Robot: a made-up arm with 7 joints.
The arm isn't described. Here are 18 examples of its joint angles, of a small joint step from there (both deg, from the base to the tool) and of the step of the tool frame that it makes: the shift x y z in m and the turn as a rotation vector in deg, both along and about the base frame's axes.
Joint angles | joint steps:
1: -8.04 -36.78 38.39 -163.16 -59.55 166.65 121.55 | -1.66 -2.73 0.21 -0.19 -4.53 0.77 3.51
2: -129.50 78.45 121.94 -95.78 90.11 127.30 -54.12 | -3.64 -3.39 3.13 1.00 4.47 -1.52 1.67
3: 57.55 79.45 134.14 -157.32 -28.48 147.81 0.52 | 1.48 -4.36 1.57 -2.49 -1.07 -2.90 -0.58
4: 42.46 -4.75 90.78 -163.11 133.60 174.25 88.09 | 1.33 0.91 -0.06 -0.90 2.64 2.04 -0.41
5: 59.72 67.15 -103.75 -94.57 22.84 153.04 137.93 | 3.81 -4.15 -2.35 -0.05 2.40 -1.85 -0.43
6: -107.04 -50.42 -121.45 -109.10 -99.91 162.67 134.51 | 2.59 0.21 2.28 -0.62 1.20 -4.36 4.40
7: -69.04 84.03 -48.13 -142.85 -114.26 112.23 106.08 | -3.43 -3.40 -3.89 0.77 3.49 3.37 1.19
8: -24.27 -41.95 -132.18 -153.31 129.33 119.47 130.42 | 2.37 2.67 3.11 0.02 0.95 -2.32 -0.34
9: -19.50 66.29 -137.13 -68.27 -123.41 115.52 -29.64 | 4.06 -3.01 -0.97 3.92 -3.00 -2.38 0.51
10: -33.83 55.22 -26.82 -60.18 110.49 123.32 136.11 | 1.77 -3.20 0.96 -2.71 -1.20 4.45 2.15
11: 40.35 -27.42 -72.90 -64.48 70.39 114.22 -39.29 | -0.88 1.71 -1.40 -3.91 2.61 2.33 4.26
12: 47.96 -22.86 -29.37 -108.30 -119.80 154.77 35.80 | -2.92 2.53 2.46 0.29 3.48 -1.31 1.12
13: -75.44 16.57 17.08 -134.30 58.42 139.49 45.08 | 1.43 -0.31 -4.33 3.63 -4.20 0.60 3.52
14: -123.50 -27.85 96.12 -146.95 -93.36 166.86 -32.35 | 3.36 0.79 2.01 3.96 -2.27 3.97 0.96
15: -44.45 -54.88 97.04 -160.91 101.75 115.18 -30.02 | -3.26 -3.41 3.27 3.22 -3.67 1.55 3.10
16: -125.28 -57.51 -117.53 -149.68 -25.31 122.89 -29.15 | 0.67 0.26 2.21 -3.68 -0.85 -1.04 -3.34
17: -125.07 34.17 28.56 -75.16 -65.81 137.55 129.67 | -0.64 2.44 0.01 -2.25 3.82 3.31 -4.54
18: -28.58 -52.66 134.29 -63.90 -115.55 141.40 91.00 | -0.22 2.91 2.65 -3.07 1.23 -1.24 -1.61
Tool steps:
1: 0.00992 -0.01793 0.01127 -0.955 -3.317 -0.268
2: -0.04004 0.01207 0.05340 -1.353 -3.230 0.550
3: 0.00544 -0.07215 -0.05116 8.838 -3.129 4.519
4: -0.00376 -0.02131 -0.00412 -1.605 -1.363 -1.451
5: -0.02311 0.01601 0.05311 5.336 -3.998 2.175
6: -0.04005 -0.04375 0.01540 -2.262 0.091 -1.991
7: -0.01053 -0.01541 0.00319 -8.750 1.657 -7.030
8: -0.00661 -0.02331 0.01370 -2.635 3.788 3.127
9: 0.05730 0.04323 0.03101 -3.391 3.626 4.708
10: 0.01042 0.02063 0.01469 1.308 0.679 -2.880
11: 0.03543 -0.01006 -0.04115 7.508 4.221 0.270
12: 0.01184 0.00964 -0.01470 2.175 1.529 -1.694
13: -0.01484 -0.05033 0.04003 -3.572 2.056 -2.510
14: 0.05566 0.05872 0.02483 2.850 -2.501 9.741
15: 0.01792 0.00625 0.01118 -6.461 -0.718 -0.071
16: -0.01126 -0.06134 0.01092 -1.214 3.254 7.837
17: -0.00545 0.00073 -0.05413 3.833 -3.526 4.115
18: -0.00254 -0.00760 -0.00400 -2.004 2.088 -1.693
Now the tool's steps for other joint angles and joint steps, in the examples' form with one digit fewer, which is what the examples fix.
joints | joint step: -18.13 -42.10 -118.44 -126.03 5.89 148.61 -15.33 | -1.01 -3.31 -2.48 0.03 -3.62 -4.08 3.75
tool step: -0.0037 0.0179 -0.0368 4.03 -5.72 -0.62
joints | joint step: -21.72 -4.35 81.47 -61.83 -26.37 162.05 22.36 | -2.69 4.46 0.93 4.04 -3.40 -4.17 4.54
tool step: 0.0512 -0.0548 0.0356 3.99 5.59 -4.15
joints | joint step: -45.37 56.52 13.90 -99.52 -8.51 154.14 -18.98 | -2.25 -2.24 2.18 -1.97 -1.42 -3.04 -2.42
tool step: 0.0054 0.0007 0.0127 1.49 1.13 3.50
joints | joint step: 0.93 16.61 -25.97 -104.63 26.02 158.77 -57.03 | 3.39 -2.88 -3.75 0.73 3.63 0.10 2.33
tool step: -0.0111 -0.0052 0.0504 3.15 -5.65 -3.56
